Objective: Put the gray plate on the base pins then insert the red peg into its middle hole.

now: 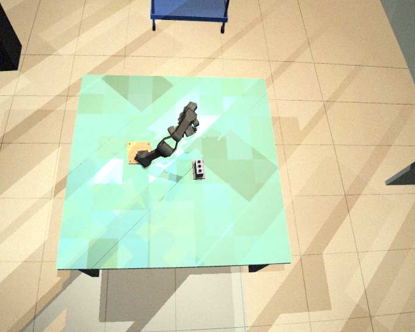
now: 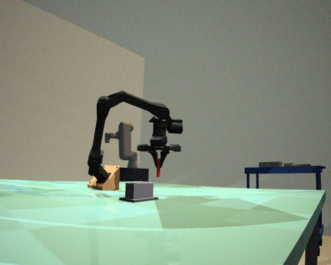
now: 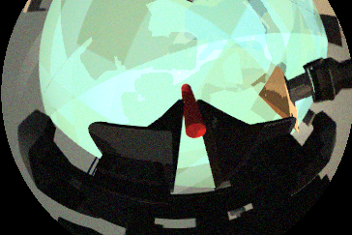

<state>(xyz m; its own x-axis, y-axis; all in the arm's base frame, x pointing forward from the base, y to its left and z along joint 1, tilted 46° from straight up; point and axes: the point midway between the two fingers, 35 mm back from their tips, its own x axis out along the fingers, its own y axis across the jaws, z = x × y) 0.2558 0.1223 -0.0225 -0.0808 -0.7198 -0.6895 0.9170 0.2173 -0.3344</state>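
Right now the gray plate is 80 mm ahead of my gripper tip, 200 mm to the right of it and 70 mm below it. Round my gripper tip: red peg: right at my gripper tip; base: 80 mm ahead, 200 mm to the right, 100 mm below.
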